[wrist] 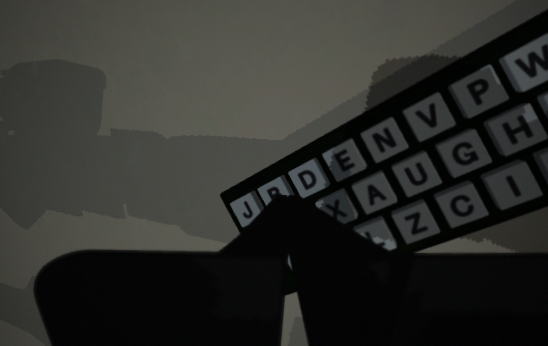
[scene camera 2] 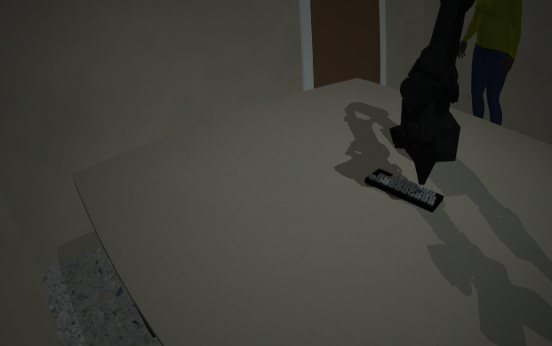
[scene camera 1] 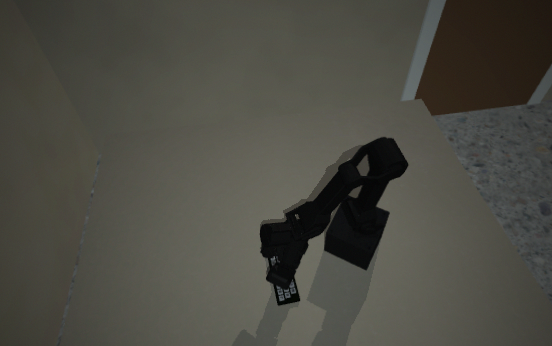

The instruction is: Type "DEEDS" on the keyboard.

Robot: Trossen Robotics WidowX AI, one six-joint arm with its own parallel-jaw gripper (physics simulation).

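Frame: origin at the arm's base, x left, y back, z up, level; millimetres.
Where they show: gripper, fingertip midpoint: (wrist: pixel 286 206) (scene camera 2: pixel 421 184); arm's base at its link origin: (scene camera 2: pixel 438 113) (scene camera 1: pixel 365 226).
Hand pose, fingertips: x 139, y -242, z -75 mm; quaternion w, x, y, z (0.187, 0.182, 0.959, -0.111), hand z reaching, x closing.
Things, the pixels of their top centre, and the offset from my fingertips. Level surfaces: height alone.
- black keyboard at its top centre: (wrist: pixel 427 170) (scene camera 2: pixel 405 185) (scene camera 1: pixel 281 269) dz -26, dx -51, dy +3 mm
- D key at its top centre: (wrist: pixel 307 179) dz -26, dx -3, dy -5 mm
- E key at its top centre: (wrist: pixel 343 160) dz -26, dx -20, dy -9 mm
- table at its surface level: dz -42 mm
The black keyboard (scene camera 1: pixel 288 296) (scene camera 2: pixel 404 190) (wrist: pixel 405 167) with pale letter keys lies flat on the table, partly hidden under the arm in the scene camera 1 view. In the wrist view it runs slantwise up to the right. The D key (wrist: pixel 307 179) and the E key (wrist: pixel 345 160) show in its top row, between a partly covered key and N. My gripper (scene camera 2: pixel 423 183) (wrist: pixel 286 206) is shut and empty, pointing down. In the wrist view its tips overlap the lower edge of the partly covered key, left of and below D. Whether they touch a key I cannot tell.
The arm's base (scene camera 1: pixel 356 235) stands on the table (scene camera 1: pixel 175 225) (scene camera 2: pixel 225 240) beside the keyboard. Dark arm shadows fall around the keyboard. A person (scene camera 2: pixel 495 30) in a green top stands beyond the table, near a brown door (scene camera 1: pixel 492 50) (scene camera 2: pixel 345 40).
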